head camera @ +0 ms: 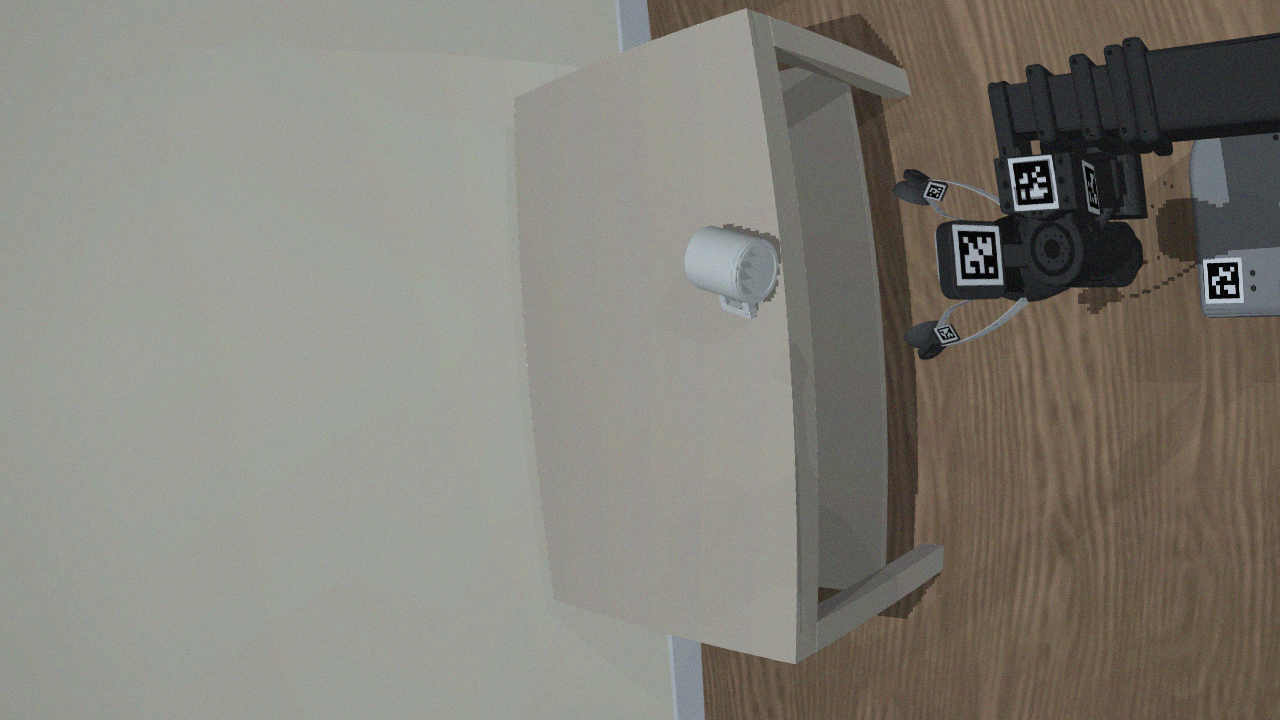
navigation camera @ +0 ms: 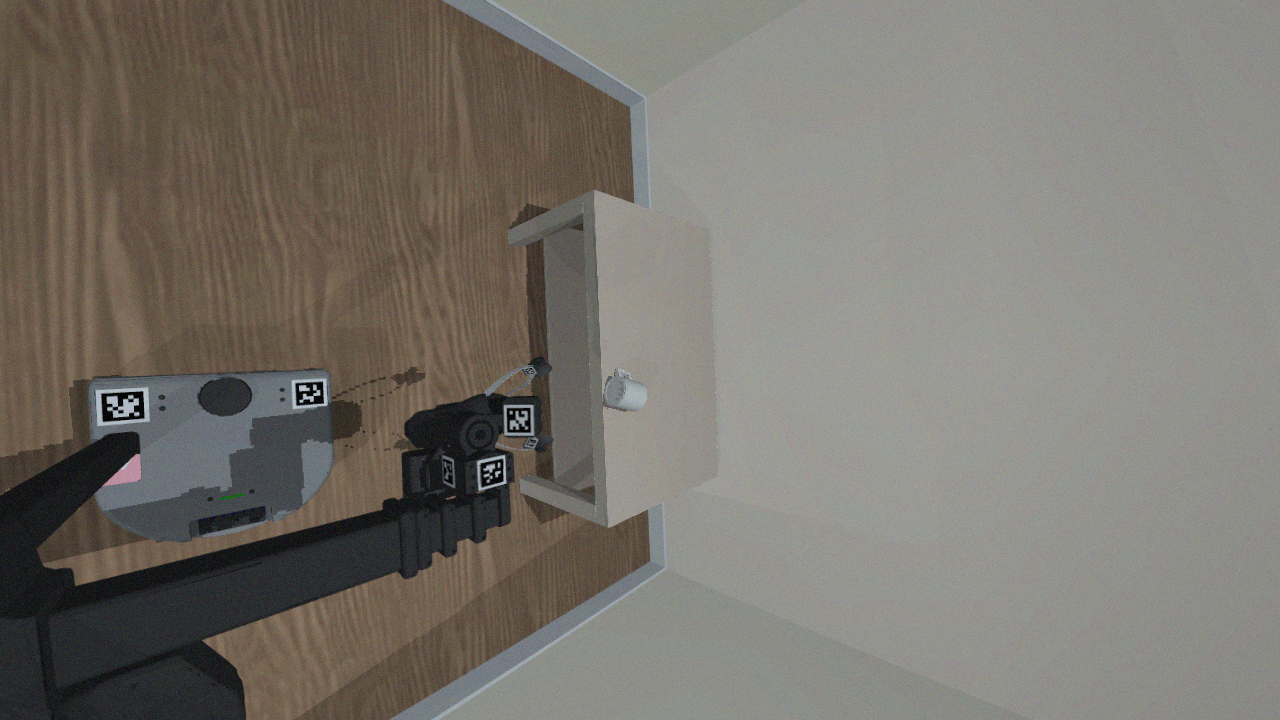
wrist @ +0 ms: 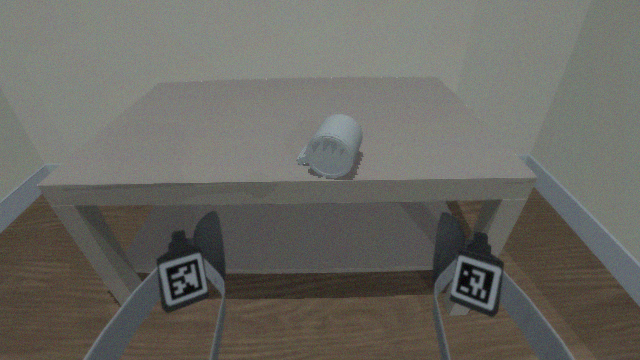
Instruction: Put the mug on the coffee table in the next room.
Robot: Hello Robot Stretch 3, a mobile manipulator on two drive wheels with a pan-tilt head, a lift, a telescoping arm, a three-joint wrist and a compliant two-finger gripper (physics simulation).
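Pixels of known places: gripper, fingertip midpoint: [head camera: 909, 263] [navigation camera: 546, 403]; robot's base, link origin: [navigation camera: 226, 394].
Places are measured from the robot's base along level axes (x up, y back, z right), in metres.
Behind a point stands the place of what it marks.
The white mug [head camera: 716, 259] {x 0.531, y 0.048, z 0.742 m} [navigation camera: 629, 394] {x 0.531, y 0.041, z 0.726 m} [wrist: 345, 131] lies on its side on the pale coffee table [head camera: 626, 429] {x 0.450, y -0.176, z 1.014 m} [navigation camera: 662, 286] {x 0.451, y -0.270, z 0.969 m} [wrist: 200, 135], close to the front edge. Its round open end faces my side, and its handle points left in the wrist view. Inside the round end, jagged shading shows. My gripper [head camera: 920, 264] {x 0.619, y 0.025, z 0.420 m} [navigation camera: 543, 404] {x 0.619, y 0.025, z 0.420 m} [wrist: 328, 238] {x 0.619, y 0.025, z 0.420 m} is open, with its fingers wide apart and no object between them. It is in front of the table's front edge, apart from the mug. In the wrist view the mug is above and beyond the fingertips.
The table has a lower shelf [head camera: 850, 358] {x 0.151, y -0.101, z 0.813 m} [wrist: 325, 240] and stands against the wall [head camera: 268, 358] {x 0.911, y -0.029, z 1.361 m} [navigation camera: 984, 358] {x 1.211, y -0.022, z 1.361 m}. Side walls with pale skirting [navigation camera: 648, 152] {x 0.091, y -0.955, z 1.339 m} [wrist: 585, 220] flank it. My base [navigation camera: 196, 438] {x 0.160, y 0.070, z -0.043 m} is on the wood floor [head camera: 1074, 537] {x 0.001, y -0.416, z 0.421 m} [navigation camera: 313, 179] {x 0.001, y -0.521, z 0.168 m}, back from the table.
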